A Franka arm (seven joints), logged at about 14 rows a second.
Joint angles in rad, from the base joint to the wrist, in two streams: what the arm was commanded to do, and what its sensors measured. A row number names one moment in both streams.
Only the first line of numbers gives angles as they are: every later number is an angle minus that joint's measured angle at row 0.
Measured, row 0:
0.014 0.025 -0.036 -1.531 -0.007 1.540 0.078
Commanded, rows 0 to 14:
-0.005 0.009 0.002 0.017 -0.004 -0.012 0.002
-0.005 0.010 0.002 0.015 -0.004 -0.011 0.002
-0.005 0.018 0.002 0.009 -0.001 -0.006 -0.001
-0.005 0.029 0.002 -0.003 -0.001 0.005 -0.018
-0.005 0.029 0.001 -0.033 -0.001 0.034 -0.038
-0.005 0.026 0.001 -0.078 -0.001 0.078 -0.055
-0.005 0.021 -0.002 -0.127 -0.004 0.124 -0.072
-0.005 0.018 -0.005 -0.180 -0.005 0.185 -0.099
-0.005 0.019 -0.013 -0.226 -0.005 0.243 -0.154
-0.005 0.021 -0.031 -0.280 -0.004 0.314 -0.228
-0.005 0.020 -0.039 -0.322 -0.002 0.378 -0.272
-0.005 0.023 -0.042 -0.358 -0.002 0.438 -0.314
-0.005 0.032 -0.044 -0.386 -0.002 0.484 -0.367
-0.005 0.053 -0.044 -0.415 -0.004 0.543 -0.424
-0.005 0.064 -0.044 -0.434 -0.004 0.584 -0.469
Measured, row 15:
-0.006 0.056 -0.043 -0.388 0.000 0.509 -0.383
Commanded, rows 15 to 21:
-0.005 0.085 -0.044 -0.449 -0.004 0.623 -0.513
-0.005 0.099 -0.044 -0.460 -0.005 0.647 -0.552
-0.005 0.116 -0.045 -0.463 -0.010 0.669 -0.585
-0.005 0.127 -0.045 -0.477 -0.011 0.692 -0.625
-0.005 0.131 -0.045 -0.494 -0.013 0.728 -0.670
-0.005 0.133 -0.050 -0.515 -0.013 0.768 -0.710
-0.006 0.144 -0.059 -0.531 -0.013 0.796 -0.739
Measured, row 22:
-0.006 0.146 -0.045 -0.493 0.000 0.740 -0.670
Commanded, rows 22 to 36:
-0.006 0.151 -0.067 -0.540 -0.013 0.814 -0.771
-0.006 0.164 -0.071 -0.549 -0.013 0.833 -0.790
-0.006 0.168 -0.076 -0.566 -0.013 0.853 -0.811
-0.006 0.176 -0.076 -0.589 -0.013 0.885 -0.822
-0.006 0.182 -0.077 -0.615 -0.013 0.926 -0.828
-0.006 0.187 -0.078 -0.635 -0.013 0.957 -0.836
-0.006 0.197 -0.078 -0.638 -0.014 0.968 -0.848
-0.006 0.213 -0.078 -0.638 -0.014 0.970 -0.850
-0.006 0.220 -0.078 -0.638 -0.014 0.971 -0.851
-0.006 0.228 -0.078 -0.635 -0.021 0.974 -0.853
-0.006 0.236 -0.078 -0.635 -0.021 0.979 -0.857
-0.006 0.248 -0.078 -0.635 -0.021 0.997 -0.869
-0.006 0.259 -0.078 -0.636 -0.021 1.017 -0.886
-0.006 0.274 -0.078 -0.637 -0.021 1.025 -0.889
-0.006 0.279 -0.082 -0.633 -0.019 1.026 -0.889
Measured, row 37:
-0.007 0.261 -0.074 -0.635 -0.009 1.000 -0.868
